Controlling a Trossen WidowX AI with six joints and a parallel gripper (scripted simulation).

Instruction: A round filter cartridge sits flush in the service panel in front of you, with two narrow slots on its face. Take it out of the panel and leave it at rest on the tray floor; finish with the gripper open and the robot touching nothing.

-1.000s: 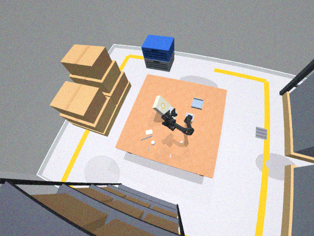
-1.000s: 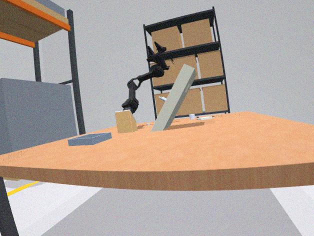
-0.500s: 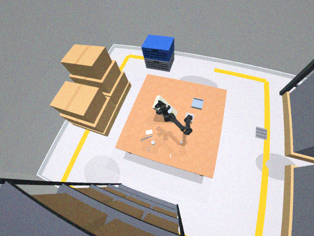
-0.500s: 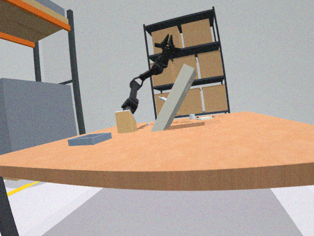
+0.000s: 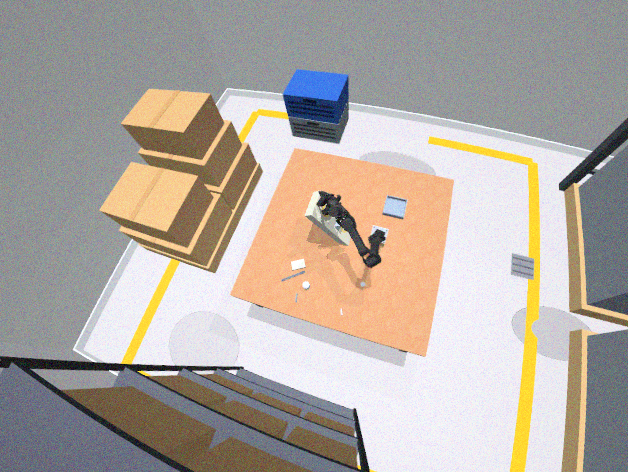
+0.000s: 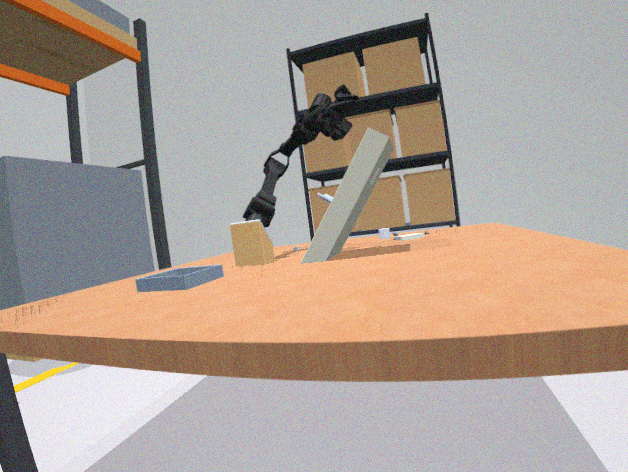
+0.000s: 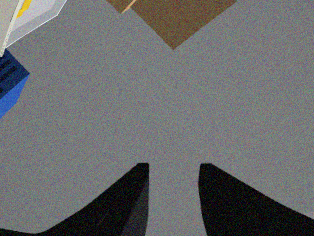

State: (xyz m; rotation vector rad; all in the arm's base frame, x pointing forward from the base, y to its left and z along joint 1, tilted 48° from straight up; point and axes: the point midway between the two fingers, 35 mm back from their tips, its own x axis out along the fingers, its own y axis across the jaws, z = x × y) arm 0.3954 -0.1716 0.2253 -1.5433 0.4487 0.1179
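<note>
The round filter cartridge lies 20 mm behind my gripper tip, 20 mm to the left of it and 190 mm below it. From my gripper tip the other things lie so: white card 40 mm ahead, 340 mm to the left, 420 mm below; then shallow grey-blue tray 400 mm behind, 320 mm to the right, 420 mm below; then service panel 60 mm behind, 10 mm to the left, 270 mm below.
</note>
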